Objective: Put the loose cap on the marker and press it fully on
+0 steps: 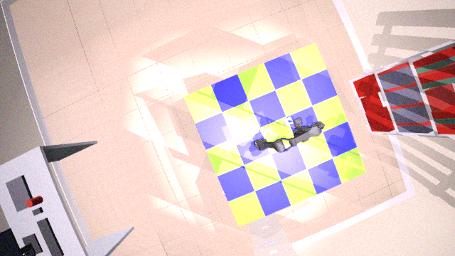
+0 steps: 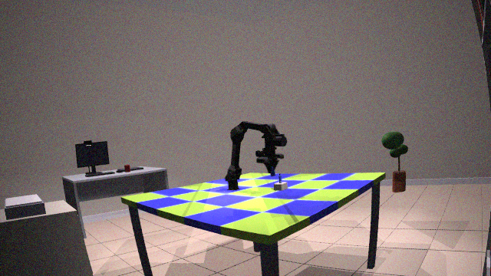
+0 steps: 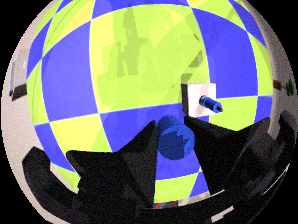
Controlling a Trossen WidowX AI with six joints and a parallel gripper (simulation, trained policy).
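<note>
My gripper tip is now 8 cm to the right of the white holder block and 10 cm above it. Also, from my gripper tip: blue cap 1 cm ahead, 1 cm above.
</note>
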